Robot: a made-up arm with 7 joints. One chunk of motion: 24 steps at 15 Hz.
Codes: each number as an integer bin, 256 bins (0 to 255) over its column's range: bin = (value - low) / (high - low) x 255, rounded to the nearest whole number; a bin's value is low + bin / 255 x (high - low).
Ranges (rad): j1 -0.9..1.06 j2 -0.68..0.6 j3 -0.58..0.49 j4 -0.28..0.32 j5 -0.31..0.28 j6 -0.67..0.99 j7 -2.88..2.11
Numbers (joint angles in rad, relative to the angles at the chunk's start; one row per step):
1: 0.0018 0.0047 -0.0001 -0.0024 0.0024 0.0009 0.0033
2: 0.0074 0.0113 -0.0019 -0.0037 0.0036 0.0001 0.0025
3: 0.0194 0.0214 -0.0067 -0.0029 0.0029 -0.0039 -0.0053
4: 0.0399 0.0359 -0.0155 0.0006 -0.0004 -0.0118 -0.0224
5: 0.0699 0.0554 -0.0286 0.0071 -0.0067 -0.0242 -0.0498
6: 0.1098 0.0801 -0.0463 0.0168 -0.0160 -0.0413 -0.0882
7: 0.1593 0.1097 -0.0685 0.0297 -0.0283 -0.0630 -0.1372
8: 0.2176 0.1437 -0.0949 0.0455 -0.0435 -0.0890 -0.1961
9: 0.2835 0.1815 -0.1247 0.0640 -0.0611 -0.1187 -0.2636
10: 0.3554 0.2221 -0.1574 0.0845 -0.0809 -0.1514 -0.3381
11: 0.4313 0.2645 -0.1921 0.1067 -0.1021 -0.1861 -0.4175
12: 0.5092 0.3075 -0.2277 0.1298 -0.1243 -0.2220 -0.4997
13: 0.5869 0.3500 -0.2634 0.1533 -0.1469 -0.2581 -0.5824
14: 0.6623 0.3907 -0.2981 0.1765 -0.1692 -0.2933 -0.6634
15: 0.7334 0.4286 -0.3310 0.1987 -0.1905 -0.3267 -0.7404
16: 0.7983 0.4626 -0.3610 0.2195 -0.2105 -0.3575 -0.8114
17: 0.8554 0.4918 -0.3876 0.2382 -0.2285 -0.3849 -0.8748
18: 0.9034 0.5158 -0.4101 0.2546 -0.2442 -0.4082 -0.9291
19: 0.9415 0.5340 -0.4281 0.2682 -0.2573 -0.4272 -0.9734
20: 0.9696 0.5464 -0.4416 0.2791 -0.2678 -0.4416 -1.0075
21: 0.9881 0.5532 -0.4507 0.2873 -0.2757 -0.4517 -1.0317
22: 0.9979 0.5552 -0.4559 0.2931 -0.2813 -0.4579 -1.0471
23: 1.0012 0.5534 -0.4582 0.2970 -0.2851 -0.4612 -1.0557
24: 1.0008 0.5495 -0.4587 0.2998 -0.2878 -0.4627 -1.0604
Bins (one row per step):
1: 117 136 138 118 135 103 147
2: 118 138 138 117 136 103 147
3: 120 140 137 118 135 102 147
4: 122 143 135 119 134 101 146
5: 126 147 131 122 131 99 145
6: 131 151 127 126 127 97 143
7: 138 157 122 132 122 93 140
8: 145 164 116 138 115 89 137
9: 154 172 109 146 108 85 134
10: 163 180 101 155 99 80 130
11: 173 188 92 164 90 74 126
12: 183 197 84 174 80 69 122
13: 193 205 75 184 70 63 117
14: 203 213 67 194 61 58 113
15: 213 221 59 203 52 53 109
16: 221 228 52 212 43 48 106
17: 228 233 46 220 35 44 102
18: 235 238 40 227 28 40 100
19: 240 242 36 233 23 37 97
20: 243 244 33 238 18 35 96
21: 246 246 31 241 15 34 94
22: 247 246 30 244 12 33 94
23: 247 246 29 245 11 32 93
24: 247 245 29 246 10 32 93

